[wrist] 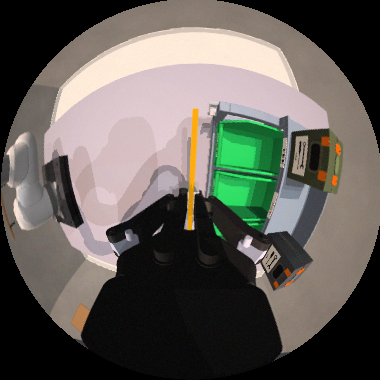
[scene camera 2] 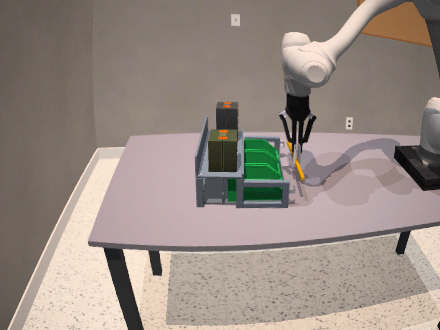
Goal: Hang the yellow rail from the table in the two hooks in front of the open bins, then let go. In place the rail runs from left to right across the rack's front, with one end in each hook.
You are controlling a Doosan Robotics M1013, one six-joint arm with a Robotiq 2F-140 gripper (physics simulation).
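Where they show: gripper, fingertip midpoint: [wrist: 191,187] [scene camera 2: 296,162]; arm's base at its link origin: [wrist: 54,197] [scene camera 2: 432,158].
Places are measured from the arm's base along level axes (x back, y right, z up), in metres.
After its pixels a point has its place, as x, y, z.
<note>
The yellow rail [scene camera 2: 300,171] {-0.659, -0.234, 0.030} [wrist: 194,150] {-0.662, -0.206, 0.028} is held above the table, just off the front of the rack [scene camera 2: 240,195] {-0.839, -0.314, -0.014} [wrist: 250,110] {-0.759, -0.303, 0.029}, roughly parallel to that front. My gripper [scene camera 2: 297,149] [wrist: 191,187] {-0.664, -0.133, 0.017} points down and is shut on the rail; its fingers hide part of it. The green open bins [scene camera 2: 262,171] {-0.778, -0.186, 0.004} [wrist: 242,145] {-0.782, -0.241, -0.047} stand beside the rail. A hook [scene camera 2: 292,201] sticks out at the rack's near front corner in the scene view. The other hook [scene camera 2: 282,144] {-0.702, 0.059, 0.002} [wrist: 213,109] {-0.691, -0.300, -0.001} is at the far corner in the scene view. The rail touches neither hook.
An olive case [scene camera 2: 223,152] {-0.890, -0.289, 0.107} [wrist: 312,159] {-0.854, -0.232, 0.107} and a dark grey case [scene camera 2: 227,116] {-0.897, -0.051, 0.137} [wrist: 282,262] {-0.863, -0.033, 0.132} stand on the rack's upper shelf behind the bins. The robot's black base plate [scene camera 2: 420,167] {-0.107, -0.091, -0.005} [wrist: 64,192] {-0.144, -0.043, -0.008} is on the table [scene camera 2: 150,200] {-1.116, -0.296, -0.056} [wrist: 105,105] {-0.363, -0.351, -0.056}, on the side away from the rack.
</note>
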